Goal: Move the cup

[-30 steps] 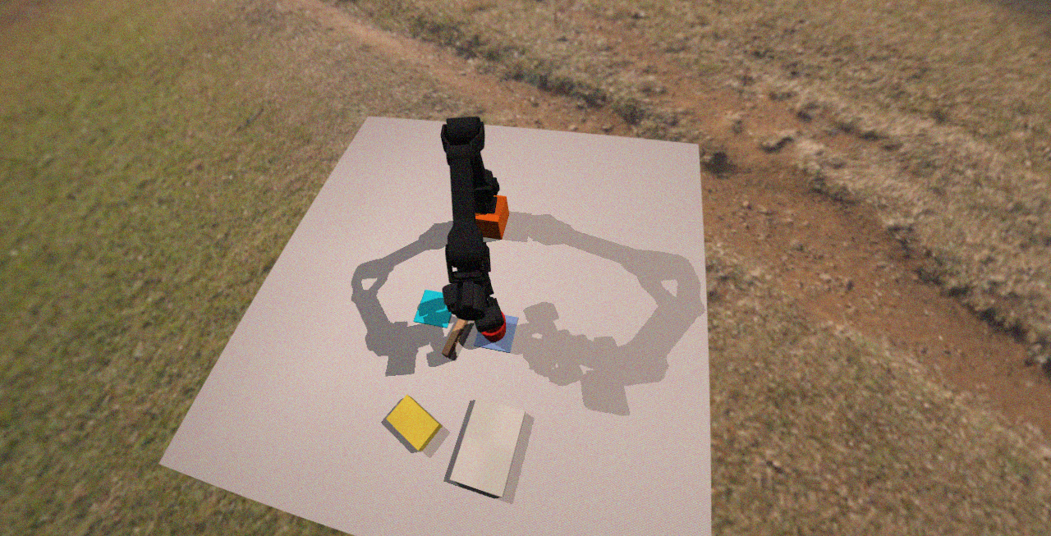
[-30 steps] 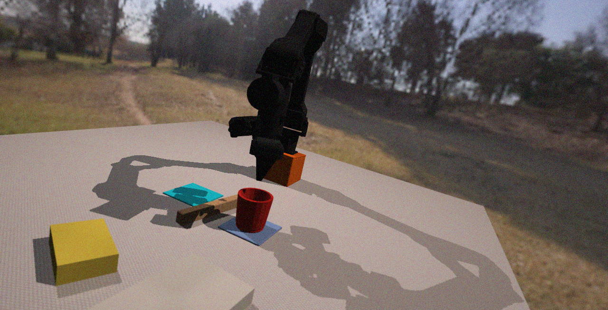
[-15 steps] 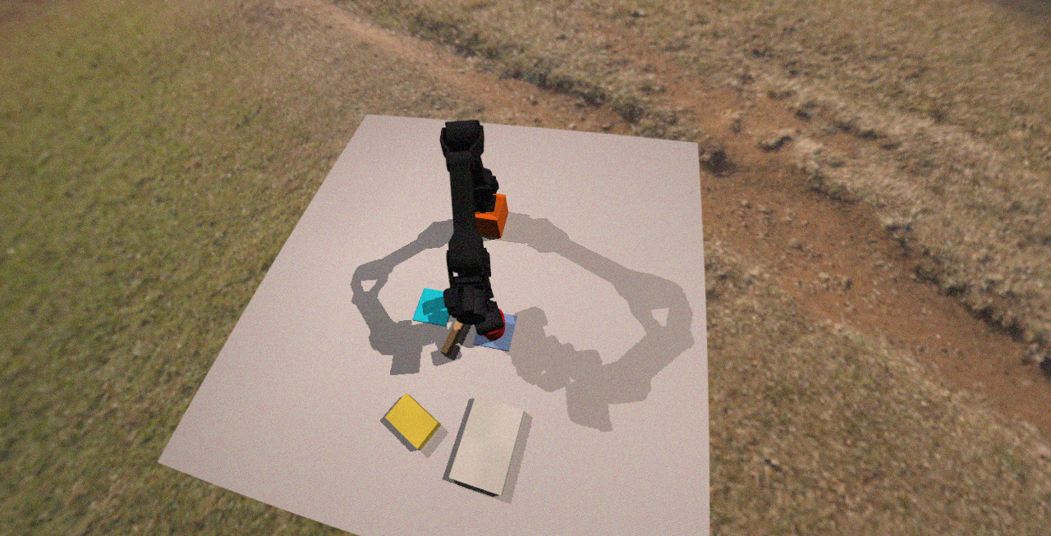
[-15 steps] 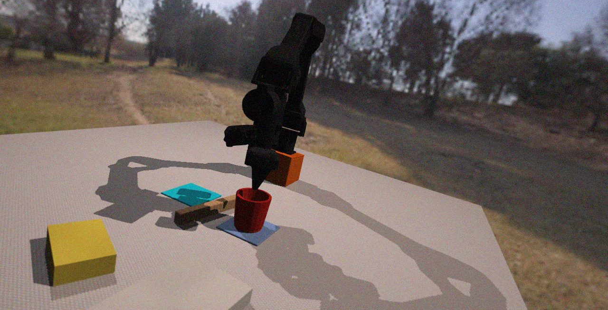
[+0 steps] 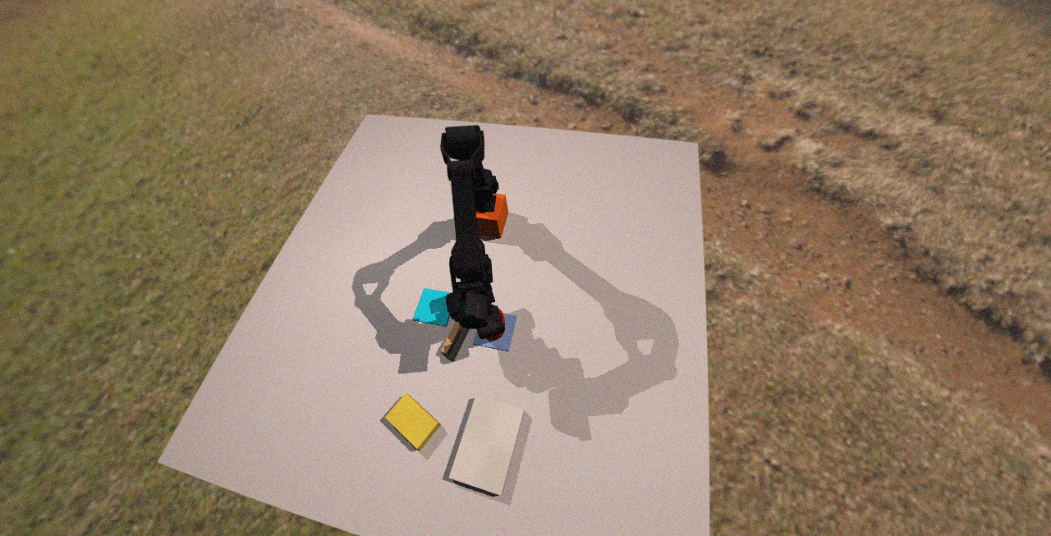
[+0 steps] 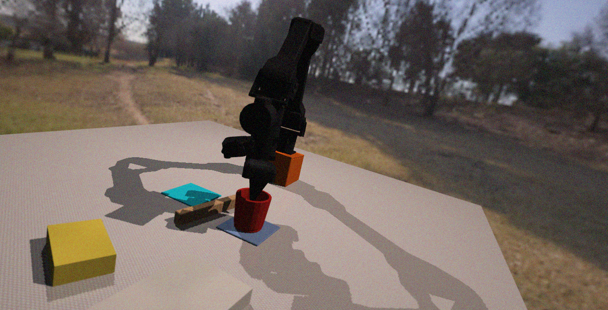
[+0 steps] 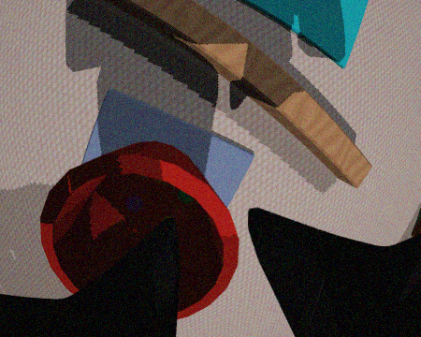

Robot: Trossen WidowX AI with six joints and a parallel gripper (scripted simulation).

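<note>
The red cup lies 30 mm ahead of my gripper tip, 20 mm below it and 10 mm to the left of it. From my gripper tip the other things lie so: blue pad: 60 mm below, 30 mm ahead, 20 mm to the left; cyan pad: 160 mm to the right, 60 mm below, 30 mm behind; wooden bar: 70 mm to the right, 50 mm below.
</note>
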